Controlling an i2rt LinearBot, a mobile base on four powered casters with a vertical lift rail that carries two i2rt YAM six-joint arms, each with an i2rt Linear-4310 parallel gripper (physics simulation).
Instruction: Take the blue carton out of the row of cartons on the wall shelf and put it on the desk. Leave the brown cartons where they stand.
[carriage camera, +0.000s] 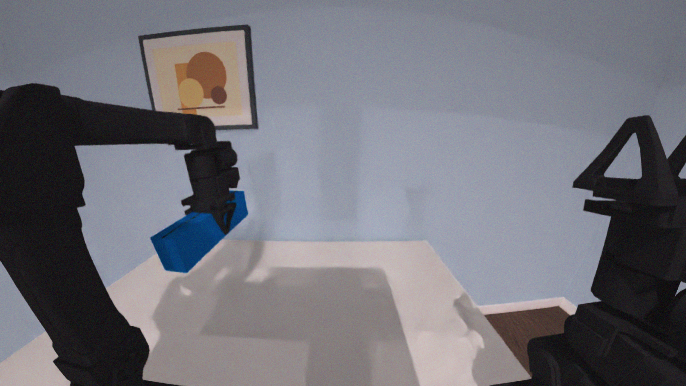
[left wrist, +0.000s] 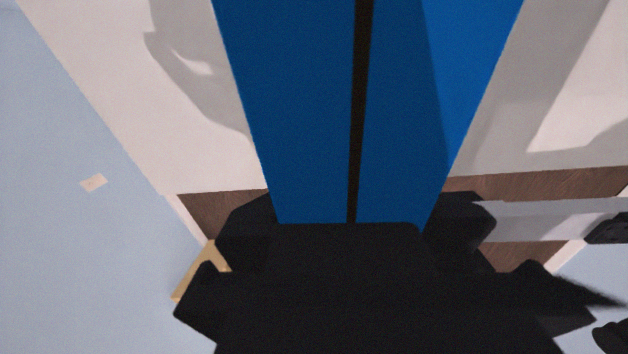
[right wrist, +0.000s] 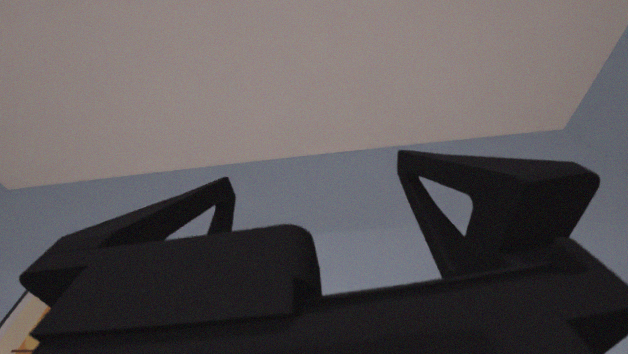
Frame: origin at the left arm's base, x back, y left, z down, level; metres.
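Seen in the pictures: left gripper, fingertip midpoint: (carriage camera: 217, 232); right gripper, fingertip midpoint: (carriage camera: 674, 119) (right wrist: 313, 174).
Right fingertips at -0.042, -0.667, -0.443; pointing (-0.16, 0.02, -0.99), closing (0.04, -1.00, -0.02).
A point is followed by its place in that frame, as x, y, z.
The blue carton (carriage camera: 187, 245) @[-0.177, -0.035, -0.209] (left wrist: 310, 100) is held in my left gripper (carriage camera: 223, 223) @[-0.294, -0.012, -0.170] (left wrist: 337, 176) @[-0.294, -0.012, -0.170], which is shut across it. The carton lies lengthwise and hangs above the left part of the white desk (carriage camera: 410, 257) @[-0.649, -0.697, 0.185] (left wrist: 120, 125) @[-0.296, 0.623, 0.186]; the left wrist view shows its dark stripe running along it. In the carriage view, a wall gap shows between part of the carton and the desk's back edge. My right gripper (carriage camera: 665, 131) @[-0.042, -0.667, -0.443] (right wrist: 313, 174) @[-0.042, -0.667, -0.443] is open and empty, pointing up at the right. The wall shelf and the brown cartons do not show.
A framed picture (carriage camera: 205, 75) @[-0.792, 0.298, -0.687] hangs on the wall at the upper left. Dark wood floor (carriage camera: 530, 327) @[-0.664, -1.776, 0.906] shows right of the desk. In the left wrist view, a tan object (left wrist: 216, 255) @[1.173, 1.286, 0.706] is partly hidden behind my gripper, and a grey bar (left wrist: 540, 222) is at the right.
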